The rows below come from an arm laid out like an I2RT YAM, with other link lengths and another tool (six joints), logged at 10 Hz.
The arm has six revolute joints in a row. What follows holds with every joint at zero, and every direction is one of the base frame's. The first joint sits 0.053 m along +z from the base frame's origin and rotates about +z. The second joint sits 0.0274 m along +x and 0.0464 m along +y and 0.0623 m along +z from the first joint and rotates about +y. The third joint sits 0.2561 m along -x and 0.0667 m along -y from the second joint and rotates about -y. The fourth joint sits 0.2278 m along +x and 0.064 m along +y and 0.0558 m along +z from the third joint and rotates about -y. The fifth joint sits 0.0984 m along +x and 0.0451 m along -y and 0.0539 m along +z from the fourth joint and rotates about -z. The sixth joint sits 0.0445 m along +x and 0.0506 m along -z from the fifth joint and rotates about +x. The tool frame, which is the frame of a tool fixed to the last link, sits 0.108 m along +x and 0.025 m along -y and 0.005 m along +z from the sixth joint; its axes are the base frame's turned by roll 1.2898, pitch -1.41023 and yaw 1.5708 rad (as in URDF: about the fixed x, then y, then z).
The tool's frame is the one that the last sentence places.
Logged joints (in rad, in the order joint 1, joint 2, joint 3, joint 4, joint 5, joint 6), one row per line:
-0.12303 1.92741 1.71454 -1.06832 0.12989 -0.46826
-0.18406 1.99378 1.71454 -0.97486 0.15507 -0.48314
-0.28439 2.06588 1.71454 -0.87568 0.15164 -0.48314
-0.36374 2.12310 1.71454 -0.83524 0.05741 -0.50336
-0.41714 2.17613 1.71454 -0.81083 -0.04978 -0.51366
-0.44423 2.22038 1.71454 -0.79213 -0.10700 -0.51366
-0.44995 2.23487 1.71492 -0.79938 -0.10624 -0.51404
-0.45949 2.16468 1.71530 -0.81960 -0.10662 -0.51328
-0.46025 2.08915 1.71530 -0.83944 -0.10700 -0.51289
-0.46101 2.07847 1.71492 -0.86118 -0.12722 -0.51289
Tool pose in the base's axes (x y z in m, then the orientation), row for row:
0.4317 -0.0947 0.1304 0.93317 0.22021 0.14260 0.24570
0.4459 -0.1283 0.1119 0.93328 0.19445 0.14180 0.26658
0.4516 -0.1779 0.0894 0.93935 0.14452 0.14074 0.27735
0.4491 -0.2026 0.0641 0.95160 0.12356 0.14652 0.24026
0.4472 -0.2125 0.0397 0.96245 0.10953 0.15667 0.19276
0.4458 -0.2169 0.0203 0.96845 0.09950 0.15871 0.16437
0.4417 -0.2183 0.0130 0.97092 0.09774 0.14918 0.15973
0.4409 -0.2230 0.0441 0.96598 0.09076 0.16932 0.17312
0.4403 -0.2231 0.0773 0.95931 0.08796 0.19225 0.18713
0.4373 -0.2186 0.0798 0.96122 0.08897 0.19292 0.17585
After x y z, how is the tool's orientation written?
As a quaternion, x y z w.
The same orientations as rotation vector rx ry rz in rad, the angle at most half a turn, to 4 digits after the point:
2.5464 0.6009 0.3891
2.5195 0.5249 0.3828
2.5220 0.3880 0.3779
2.6040 0.3381 0.4009
2.7009 0.3074 0.4397
2.7602 0.2836 0.4523
2.7743 0.2793 0.4263
2.7399 0.2574 0.4803
2.7003 0.2476 0.5412
2.7224 0.2520 0.5464

